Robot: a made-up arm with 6 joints. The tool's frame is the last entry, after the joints. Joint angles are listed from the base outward.
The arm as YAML. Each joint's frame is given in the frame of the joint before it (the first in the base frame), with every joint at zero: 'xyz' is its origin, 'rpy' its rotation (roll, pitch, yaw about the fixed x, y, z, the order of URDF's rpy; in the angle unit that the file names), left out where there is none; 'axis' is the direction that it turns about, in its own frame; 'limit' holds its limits. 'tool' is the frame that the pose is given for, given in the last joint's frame.
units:
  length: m
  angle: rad
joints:
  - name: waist
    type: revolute
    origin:
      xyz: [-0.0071, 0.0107, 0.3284]
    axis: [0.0, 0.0, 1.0]
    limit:
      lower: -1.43
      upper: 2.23
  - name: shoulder
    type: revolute
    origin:
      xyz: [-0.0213, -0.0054, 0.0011]
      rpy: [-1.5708, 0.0, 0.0]
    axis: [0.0, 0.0, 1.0]
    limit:
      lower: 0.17
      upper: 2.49
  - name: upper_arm
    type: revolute
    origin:
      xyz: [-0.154, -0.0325, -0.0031]
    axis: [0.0, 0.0, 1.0]
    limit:
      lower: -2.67
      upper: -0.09
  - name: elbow
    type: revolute
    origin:
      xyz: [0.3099, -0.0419, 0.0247]
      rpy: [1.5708, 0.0, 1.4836]
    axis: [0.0, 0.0, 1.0]
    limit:
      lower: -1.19
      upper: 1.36
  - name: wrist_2
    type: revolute
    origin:
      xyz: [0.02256, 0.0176, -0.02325]
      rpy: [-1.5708, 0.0, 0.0]
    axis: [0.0, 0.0, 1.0]
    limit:
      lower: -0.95
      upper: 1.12
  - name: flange
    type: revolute
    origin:
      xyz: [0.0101, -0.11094, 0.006]
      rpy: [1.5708, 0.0, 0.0]
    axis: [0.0, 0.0, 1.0]
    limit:
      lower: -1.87
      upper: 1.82
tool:
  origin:
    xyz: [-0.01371, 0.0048, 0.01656]
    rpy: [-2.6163, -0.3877, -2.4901]
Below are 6 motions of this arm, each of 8 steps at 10 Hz.
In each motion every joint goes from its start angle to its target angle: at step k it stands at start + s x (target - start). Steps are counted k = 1, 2, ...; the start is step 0. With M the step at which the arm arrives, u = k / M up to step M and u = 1 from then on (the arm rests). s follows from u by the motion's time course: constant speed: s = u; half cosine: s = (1 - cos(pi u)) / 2; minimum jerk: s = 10 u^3 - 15 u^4 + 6 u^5.
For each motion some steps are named. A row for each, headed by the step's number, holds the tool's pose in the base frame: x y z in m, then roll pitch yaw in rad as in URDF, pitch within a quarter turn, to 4 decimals.
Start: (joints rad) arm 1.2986 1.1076 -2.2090 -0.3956 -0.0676 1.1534
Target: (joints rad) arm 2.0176 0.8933 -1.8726 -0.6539 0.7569 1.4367
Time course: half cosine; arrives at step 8
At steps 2, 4, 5, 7, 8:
2: -0.0032 0.1243 0.8571 -3.1025 -0.3953 -0.1406
4: -0.0122 0.1535 0.8246 2.8804 -0.2390 0.1527
5: -0.0208 0.1651 0.8026 2.7371 -0.1395 0.2727
7: -0.0353 0.1749 0.7679 2.5483 0.0053 0.3975
8: -0.0375 0.1756 0.7628 2.5224 0.0254 0.4109

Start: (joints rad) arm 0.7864 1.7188 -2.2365 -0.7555 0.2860 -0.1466
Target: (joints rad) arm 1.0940 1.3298 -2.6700 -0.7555 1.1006 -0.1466
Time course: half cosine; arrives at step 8
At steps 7, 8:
7: 0.1046 0.1082 0.8164 2.1184 -1.2207 -1.0711
8: 0.0992 0.0983 0.8177 2.1066 -1.1984 -1.0517

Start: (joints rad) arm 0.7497 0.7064 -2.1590 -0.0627 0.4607 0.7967
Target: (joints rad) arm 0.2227 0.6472 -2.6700 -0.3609 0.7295 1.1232
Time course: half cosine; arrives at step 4
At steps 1, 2, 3, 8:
1: -0.0781 -0.0152 0.8586 -3.0992 -0.3743 -0.8954
2: -0.1398 -0.0464 0.8541 -2.9762 -0.2978 -1.1176
3: -0.2121 -0.0557 0.8360 -2.8479 -0.2024 -1.3160
8: -0.2433 -0.0523 0.8245 -2.7921 -0.1591 -1.3894

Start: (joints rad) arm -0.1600 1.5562 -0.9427 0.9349 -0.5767 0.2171
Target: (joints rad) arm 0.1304 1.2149 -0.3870 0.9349 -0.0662 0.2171
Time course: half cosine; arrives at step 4
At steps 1, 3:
1: 0.3615 -0.0358 0.3255 1.9150 0.1504 -1.7307
3: 0.2897 0.0685 0.2425 1.5461 0.3361 -1.3773

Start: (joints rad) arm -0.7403 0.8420 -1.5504 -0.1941 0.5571 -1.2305
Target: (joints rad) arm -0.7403 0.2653 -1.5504 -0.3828 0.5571 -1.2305
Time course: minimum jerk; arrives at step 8
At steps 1, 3, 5, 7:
1: 0.1897 -0.1227 0.6859 -0.9806 -0.8773 0.4212
3: 0.1454 -0.0891 0.7197 -1.2206 -0.8971 0.5698
5: 0.0611 -0.0242 0.7580 -1.6411 -0.8920 0.8241
7: 0.0098 0.0157 0.7674 -1.8744 -0.8693 0.9573

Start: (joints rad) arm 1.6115 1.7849 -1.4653 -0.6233 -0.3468 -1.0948
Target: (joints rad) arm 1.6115 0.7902 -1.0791 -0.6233 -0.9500 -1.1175
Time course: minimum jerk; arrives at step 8
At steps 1, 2, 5, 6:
1: -0.0805 0.4512 0.3874 -0.9043 -0.5063 2.9821
2: -0.0838 0.4411 0.4192 -1.0132 -0.5256 3.0659
5: -0.1023 0.3075 0.6014 -1.7647 -0.3879 -2.6478
6: -0.1057 0.2567 0.6335 -1.9314 -0.2797 -2.5372

